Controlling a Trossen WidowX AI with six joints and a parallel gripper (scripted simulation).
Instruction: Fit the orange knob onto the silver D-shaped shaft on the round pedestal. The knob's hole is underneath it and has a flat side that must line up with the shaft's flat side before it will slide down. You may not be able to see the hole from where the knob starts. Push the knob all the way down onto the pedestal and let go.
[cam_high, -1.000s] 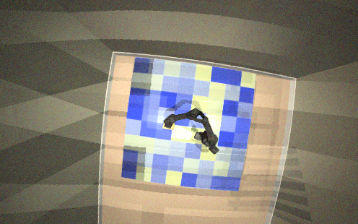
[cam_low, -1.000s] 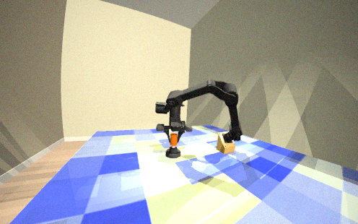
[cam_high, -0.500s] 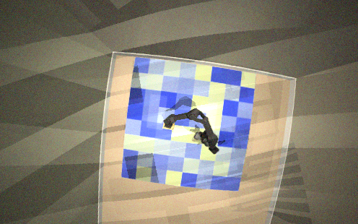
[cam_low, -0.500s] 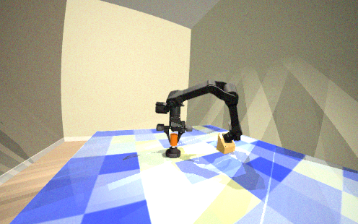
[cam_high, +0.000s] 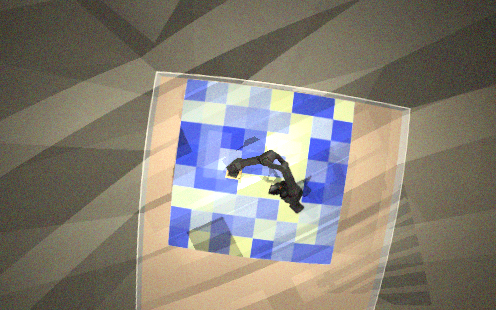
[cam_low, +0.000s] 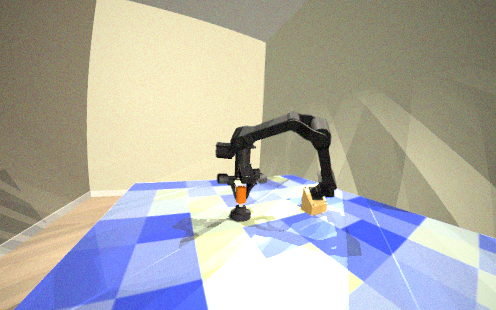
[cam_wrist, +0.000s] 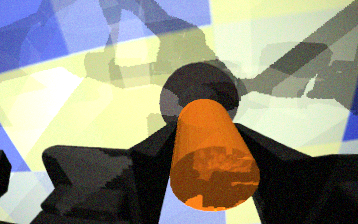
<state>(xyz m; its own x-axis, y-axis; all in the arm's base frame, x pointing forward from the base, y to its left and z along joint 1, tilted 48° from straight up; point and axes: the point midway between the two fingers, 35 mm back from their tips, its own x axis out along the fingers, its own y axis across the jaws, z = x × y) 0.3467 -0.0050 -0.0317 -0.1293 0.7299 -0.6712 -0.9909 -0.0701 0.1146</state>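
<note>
The orange knob lies 3 cm above my gripper tip. From my gripper tip the other things lie so: round dark pedestal 4 cm below.
</note>
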